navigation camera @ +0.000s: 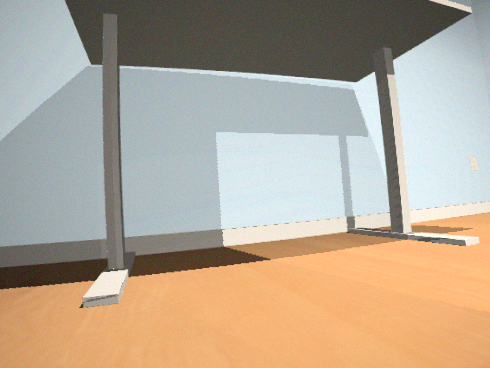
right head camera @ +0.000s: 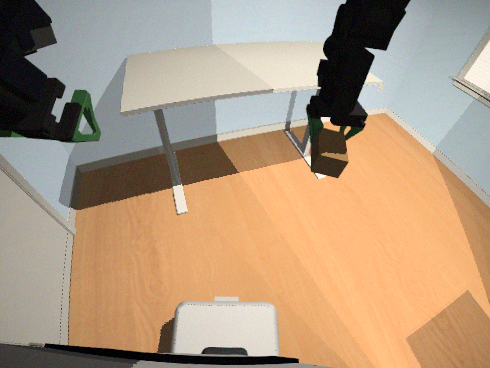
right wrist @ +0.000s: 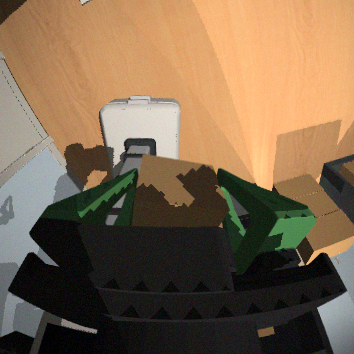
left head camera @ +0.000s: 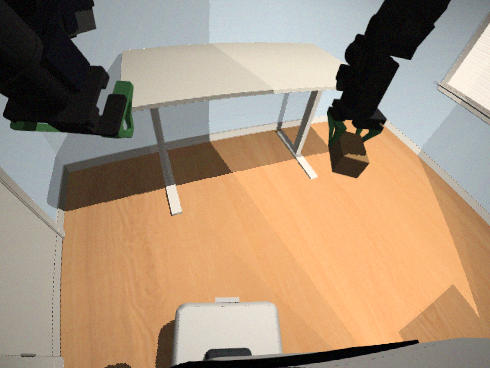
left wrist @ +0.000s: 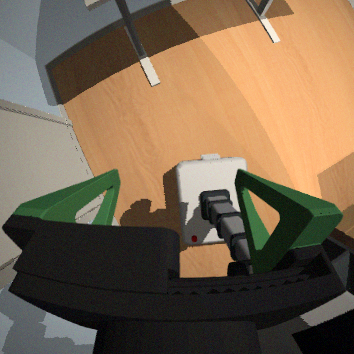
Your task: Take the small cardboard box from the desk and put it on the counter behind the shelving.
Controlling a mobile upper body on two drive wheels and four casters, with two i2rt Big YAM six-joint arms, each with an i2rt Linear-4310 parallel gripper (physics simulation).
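Frame: origin at the left arm's base, x ahead, y left, z up, level; metres.
Where they show: left gripper, fingertip midpoint: (right head camera: 72,134) (left head camera: 100,130) (left wrist: 177,175); right gripper, fingertip midpoint: (right wrist: 177,174).
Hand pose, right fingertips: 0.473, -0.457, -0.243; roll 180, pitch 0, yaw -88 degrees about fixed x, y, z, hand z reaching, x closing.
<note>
Each offset is from my right fingertips to the top centre of the thing, as dx, dy, dz. "pt": to the spot under its first point.
The small cardboard box @[-0.039, +0.006, +0.039] (left head camera: 350,162) (right head camera: 330,156) (right wrist: 175,200) is a brown cube held in the air between the green fingers of my right gripper (left head camera: 348,142) (right head camera: 330,139) (right wrist: 177,174), which is shut on it. It is in front of the desk's right end in the head camera pictures, away from the top. My left gripper (left head camera: 77,131) (right head camera: 49,137) (left wrist: 177,175) is wide open and empty, near the desk's left end in those pictures. The desk (left head camera: 190,70) (right head camera: 185,75) (navigation camera: 225,37) has a pale top and grey legs. The counter and the shelving cannot be made out.
The white robot base (left head camera: 225,325) (right head camera: 225,325) (left wrist: 200,175) (right wrist: 140,120) stands on the wood floor. Other cardboard boxes (right wrist: 327,225) lie at the right of the right wrist view, beside a dark structure (right wrist: 332,175). A pale panel @[pt -0.065, +1.296, -0.823] (left head camera: 25,270) (right head camera: 30,270) stands at the left.
</note>
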